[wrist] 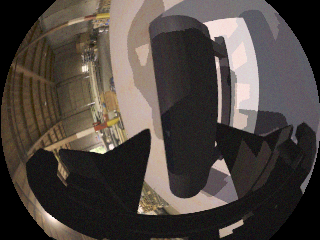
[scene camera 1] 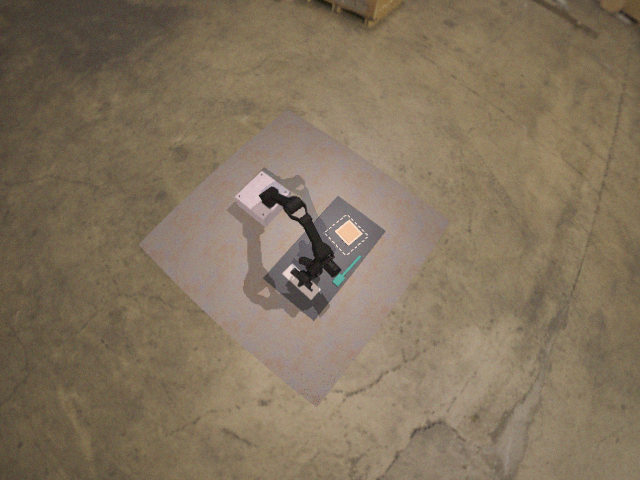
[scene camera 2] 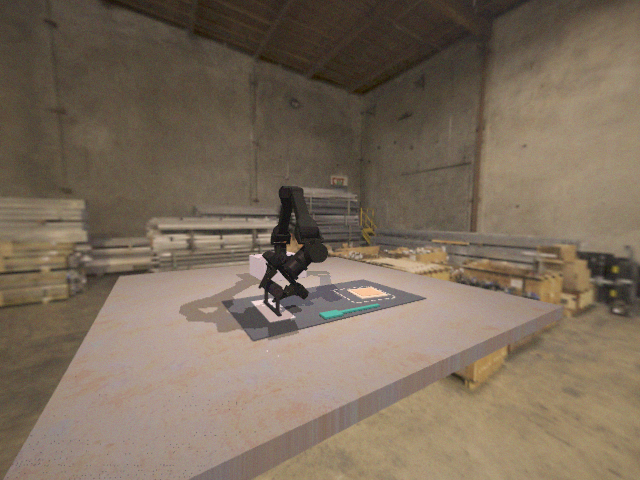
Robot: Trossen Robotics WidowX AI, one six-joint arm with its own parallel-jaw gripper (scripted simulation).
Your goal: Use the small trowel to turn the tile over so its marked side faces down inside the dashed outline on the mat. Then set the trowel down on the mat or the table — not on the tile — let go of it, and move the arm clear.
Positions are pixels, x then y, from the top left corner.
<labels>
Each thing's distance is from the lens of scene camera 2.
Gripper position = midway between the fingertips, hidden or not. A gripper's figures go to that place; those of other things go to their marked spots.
my gripper (scene camera 2: pixel 265 295): 0.83 m
dark mat (scene camera 2: pixel 323 298): 0.96 m
</labels>
